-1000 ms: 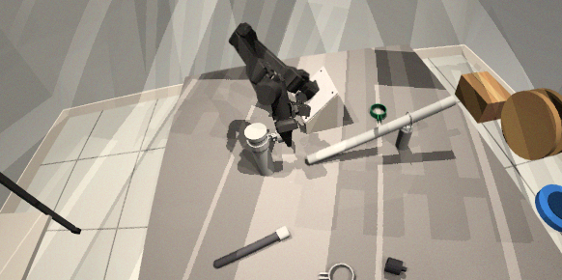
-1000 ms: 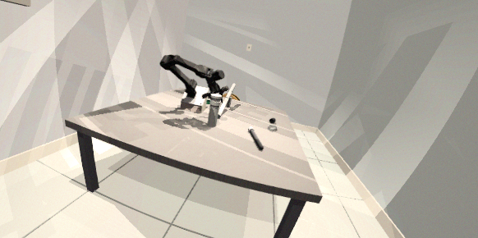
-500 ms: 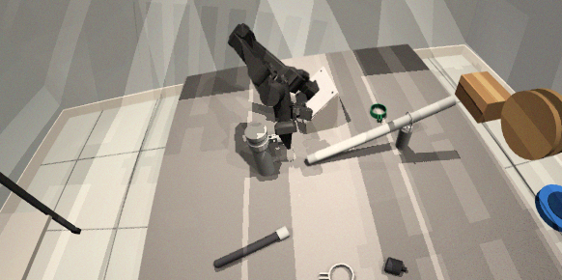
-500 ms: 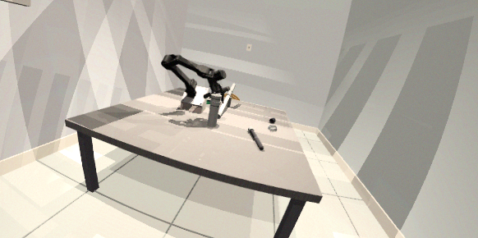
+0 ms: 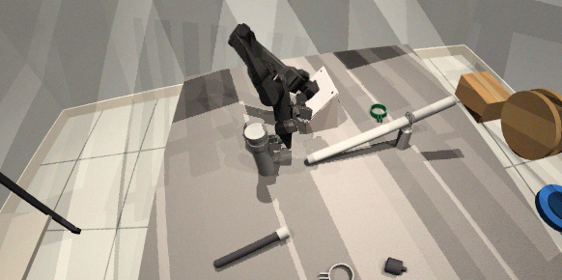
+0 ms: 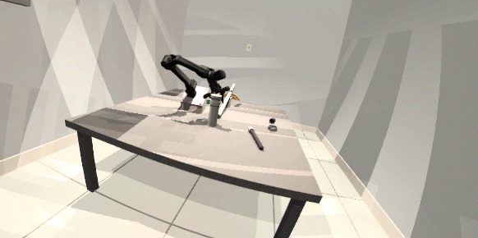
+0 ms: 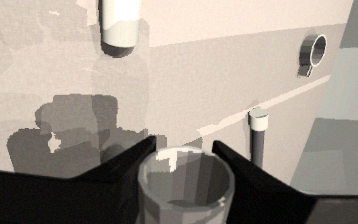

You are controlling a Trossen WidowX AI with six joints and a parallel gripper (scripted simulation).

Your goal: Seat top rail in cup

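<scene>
Now: the rail-end cup 30 mm above my gripper tip, 20 mm to the right of it and 20 mm behind it. Round my gripper tip: black block 420 mm ahead, 230 mm to the left, 110 mm below; then short post 420 mm to the left, 20 mm below.
</scene>
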